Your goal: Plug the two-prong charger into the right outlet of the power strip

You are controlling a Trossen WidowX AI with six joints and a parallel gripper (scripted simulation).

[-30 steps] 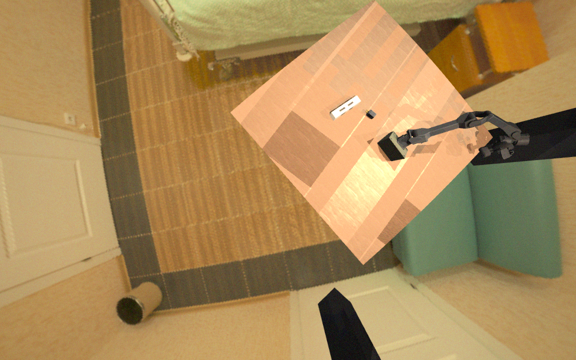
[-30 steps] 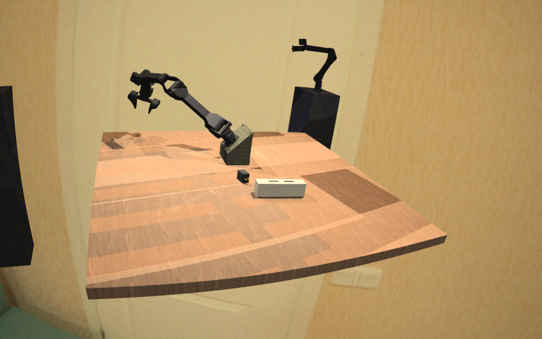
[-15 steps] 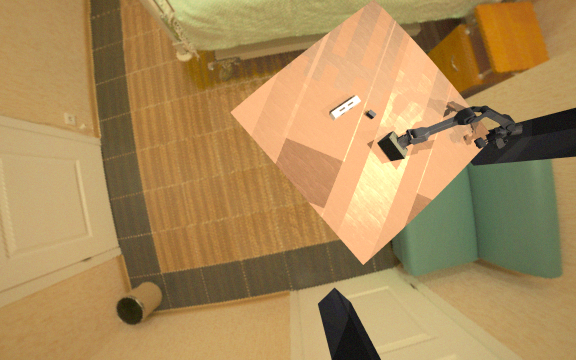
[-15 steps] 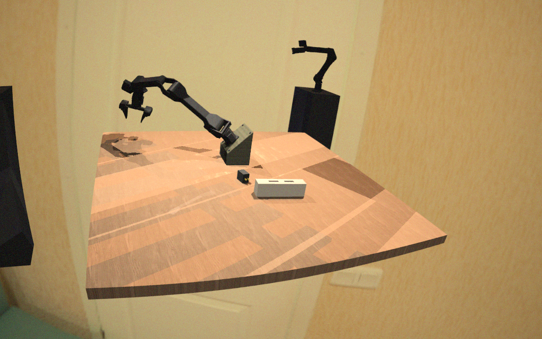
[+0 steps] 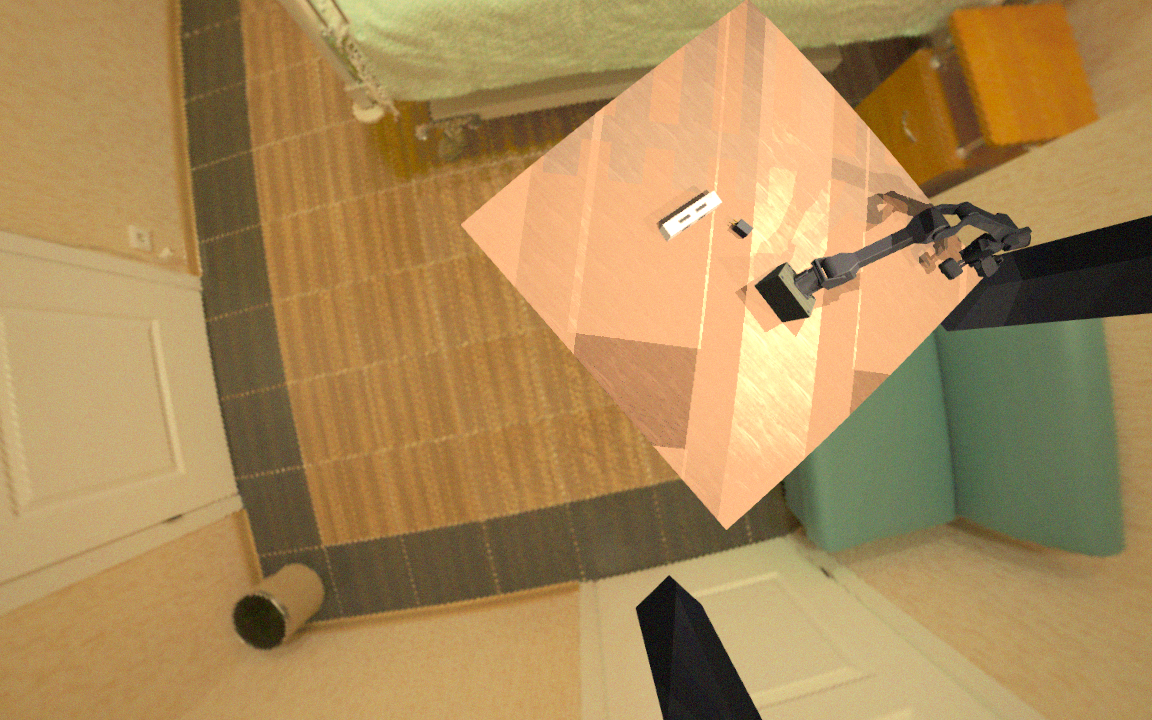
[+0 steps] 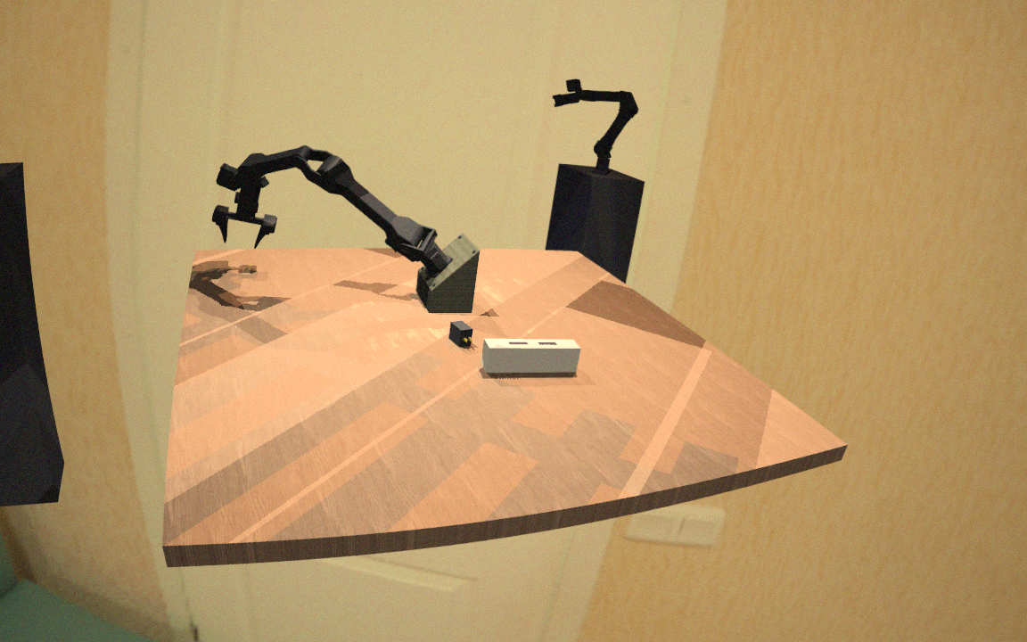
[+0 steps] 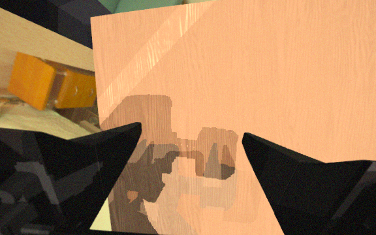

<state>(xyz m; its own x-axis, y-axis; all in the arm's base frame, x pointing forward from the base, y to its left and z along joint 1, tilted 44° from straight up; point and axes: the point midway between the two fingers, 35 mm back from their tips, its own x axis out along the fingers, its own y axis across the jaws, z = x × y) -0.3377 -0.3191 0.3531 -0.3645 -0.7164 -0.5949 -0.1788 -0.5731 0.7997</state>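
Right now my gripper tip is 610 mm short of the two-prong charger, 440 mm to the right of it and 40 mm above it.
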